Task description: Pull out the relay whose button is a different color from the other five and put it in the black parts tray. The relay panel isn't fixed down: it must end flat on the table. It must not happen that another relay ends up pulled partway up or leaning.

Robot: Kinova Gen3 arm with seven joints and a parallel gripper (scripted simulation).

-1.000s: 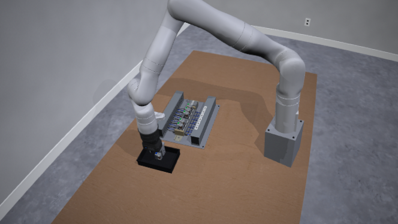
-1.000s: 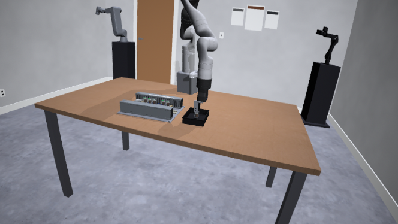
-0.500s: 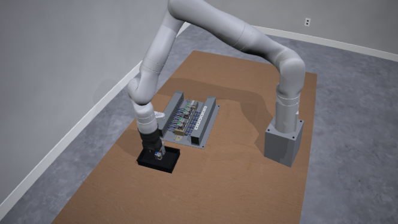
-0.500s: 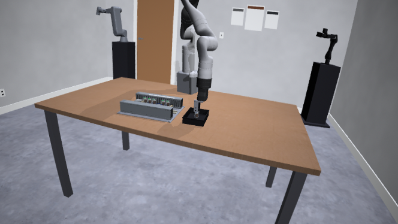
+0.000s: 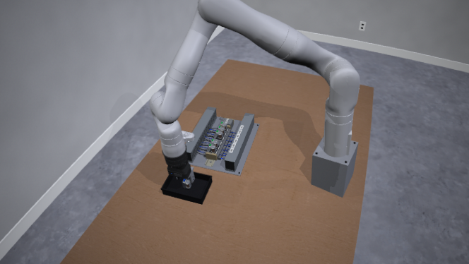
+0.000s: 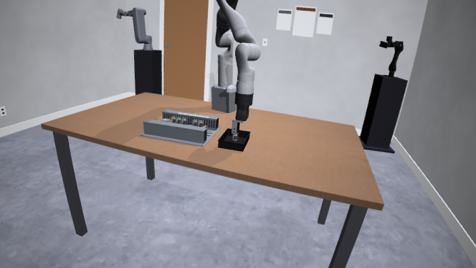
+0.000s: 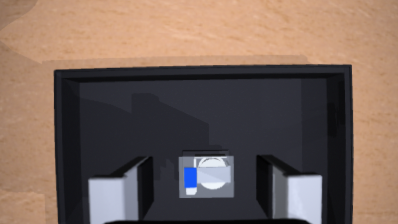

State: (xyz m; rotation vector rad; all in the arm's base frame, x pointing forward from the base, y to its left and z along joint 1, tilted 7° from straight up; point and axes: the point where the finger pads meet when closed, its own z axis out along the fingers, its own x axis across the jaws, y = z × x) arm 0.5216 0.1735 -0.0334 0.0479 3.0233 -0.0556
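Now: hand 50 mm above the k4 relay. From my hand the other things lie so: black parts tray 60 mm below; then k3 relay 260 mm to the right, 50 mm behind, 20 mm below; then grey relay panel 270 mm to the right, 50 mm behind, 40 mm below.
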